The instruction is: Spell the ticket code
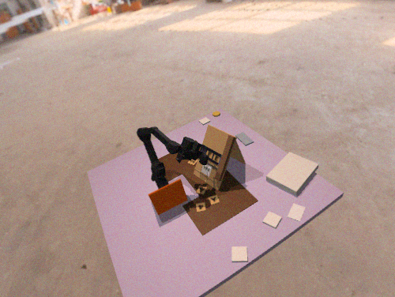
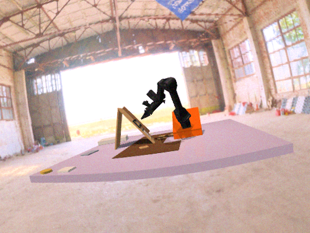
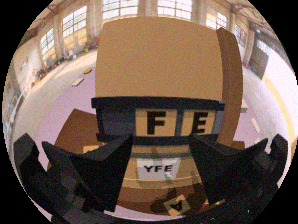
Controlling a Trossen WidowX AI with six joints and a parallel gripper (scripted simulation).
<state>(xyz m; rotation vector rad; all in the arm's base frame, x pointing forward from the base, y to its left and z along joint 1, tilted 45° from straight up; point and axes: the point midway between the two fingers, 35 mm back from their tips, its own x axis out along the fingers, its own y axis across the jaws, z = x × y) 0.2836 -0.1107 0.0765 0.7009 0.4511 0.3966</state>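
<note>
The white ticket is 11 cm below my gripper tip, 2 cm behind it and 1 cm to the right of it. Also, from my gripper tip: cream slab 41 cm ahead, 35 cm to the right, 16 cm below; then brown mat 18 cm below, 12 cm behind, 1 cm to the left; then grey plate 41 cm ahead, 18 cm below, 14 cm to the left.
</note>
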